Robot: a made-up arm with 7 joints.
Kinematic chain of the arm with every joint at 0, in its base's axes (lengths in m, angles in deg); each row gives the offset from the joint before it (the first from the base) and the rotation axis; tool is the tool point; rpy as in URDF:
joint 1: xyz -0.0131 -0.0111 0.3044 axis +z
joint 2: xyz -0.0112 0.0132 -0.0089 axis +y
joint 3: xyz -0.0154 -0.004 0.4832 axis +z
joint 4: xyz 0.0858 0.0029 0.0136 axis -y
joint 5: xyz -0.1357 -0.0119 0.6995 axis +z
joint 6: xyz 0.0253 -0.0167 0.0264 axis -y
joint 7: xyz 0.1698 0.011 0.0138 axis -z
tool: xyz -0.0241 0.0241 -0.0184 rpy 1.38 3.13 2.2
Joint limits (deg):
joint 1: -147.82..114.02
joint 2: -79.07..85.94
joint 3: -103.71..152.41
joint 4: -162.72..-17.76
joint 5: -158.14..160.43
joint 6: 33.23..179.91
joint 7: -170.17..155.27
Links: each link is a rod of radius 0.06 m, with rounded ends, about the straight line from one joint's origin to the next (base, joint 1, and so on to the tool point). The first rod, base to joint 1, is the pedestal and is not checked.
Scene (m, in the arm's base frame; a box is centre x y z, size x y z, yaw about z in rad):
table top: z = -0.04
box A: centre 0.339 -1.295 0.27 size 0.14 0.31 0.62 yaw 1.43
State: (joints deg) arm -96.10 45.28 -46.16 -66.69 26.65 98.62 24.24
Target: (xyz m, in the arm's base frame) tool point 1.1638 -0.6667 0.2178
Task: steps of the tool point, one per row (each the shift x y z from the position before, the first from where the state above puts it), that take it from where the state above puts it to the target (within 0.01 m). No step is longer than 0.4 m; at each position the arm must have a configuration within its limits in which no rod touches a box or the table.
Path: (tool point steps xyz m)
1: 0.2608 -0.1370 0.0622
2: 0.2859 -0.0666 0.0628
3: 0.2915 0.0075 0.0629
4: 0.2775 0.0801 0.0625
5: 0.3183 0.0761 -0.2028
6: 0.2591 0.1706 -0.2051
7: 0.1812 0.2354 -0.1959

